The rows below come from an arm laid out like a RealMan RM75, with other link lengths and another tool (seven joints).
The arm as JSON. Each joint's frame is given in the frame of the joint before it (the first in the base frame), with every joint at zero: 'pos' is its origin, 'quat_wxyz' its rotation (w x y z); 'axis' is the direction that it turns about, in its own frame. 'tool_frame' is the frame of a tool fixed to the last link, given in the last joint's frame.
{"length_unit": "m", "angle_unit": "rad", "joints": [
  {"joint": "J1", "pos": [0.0, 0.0, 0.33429], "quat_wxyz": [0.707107, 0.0, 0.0, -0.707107], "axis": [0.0, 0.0, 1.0]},
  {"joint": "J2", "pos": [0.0, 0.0, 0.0], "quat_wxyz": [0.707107, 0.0, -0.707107, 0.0], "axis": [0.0, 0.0, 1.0]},
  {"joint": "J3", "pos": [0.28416, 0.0, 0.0], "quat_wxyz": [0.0, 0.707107, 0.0, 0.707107], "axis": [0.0, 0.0, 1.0]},
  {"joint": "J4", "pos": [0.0, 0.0, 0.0], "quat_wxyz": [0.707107, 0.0, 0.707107, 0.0], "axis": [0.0, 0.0, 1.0]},
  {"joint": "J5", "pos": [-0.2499, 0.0, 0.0], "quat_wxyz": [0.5, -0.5, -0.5, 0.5], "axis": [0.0, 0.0, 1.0]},
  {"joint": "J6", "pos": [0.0, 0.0, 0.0], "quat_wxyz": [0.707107, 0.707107, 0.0, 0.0], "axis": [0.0, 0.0, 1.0]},
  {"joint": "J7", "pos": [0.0, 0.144, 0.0], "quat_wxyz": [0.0, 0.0, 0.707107, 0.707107], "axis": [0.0, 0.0, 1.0]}
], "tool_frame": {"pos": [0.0, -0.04, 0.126], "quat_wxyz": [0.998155, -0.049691, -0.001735, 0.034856]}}
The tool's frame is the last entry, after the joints.
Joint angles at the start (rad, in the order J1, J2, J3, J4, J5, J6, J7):
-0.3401 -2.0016 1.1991 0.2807 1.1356 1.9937 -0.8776
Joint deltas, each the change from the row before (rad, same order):
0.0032 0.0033 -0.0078 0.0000 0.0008 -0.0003 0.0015
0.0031 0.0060 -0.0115 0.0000 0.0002 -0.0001 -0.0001
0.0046 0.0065 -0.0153 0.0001 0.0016 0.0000 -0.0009
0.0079 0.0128 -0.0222 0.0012 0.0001 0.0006 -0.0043
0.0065 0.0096 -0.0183 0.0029 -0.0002 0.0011 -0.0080
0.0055 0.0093 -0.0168 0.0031 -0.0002 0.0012 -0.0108
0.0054 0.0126 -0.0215 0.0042 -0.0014 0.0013 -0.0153
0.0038 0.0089 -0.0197 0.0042 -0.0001 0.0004 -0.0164
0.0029 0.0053 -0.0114 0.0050 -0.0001 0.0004 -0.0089
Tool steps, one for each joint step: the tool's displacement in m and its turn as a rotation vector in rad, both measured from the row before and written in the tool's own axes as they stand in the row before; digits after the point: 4 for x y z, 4 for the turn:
0.0013 -0.0015 -0.0031 0.0088 -0.0012 0.0055
0.0025 -0.0027 -0.0045 0.0120 -0.0015 0.0075
0.0028 -0.0031 -0.0055 0.0152 -0.0015 0.0078
0.0051 -0.0052 -0.0095 0.0238 -0.0033 0.0116
0.0044 -0.0042 -0.0072 0.0180 -0.0010 0.0066
0.0042 -0.0040 -0.0066 0.0156 -0.0008 0.0035
0.0060 -0.0057 -0.0080 0.0191 -0.0005 0.0050
0.0049 -0.0049 -0.0060 0.0158 0.0011 0.0012
0.0033 -0.0028 -0.0034 0.0082 0.0002 0.0033

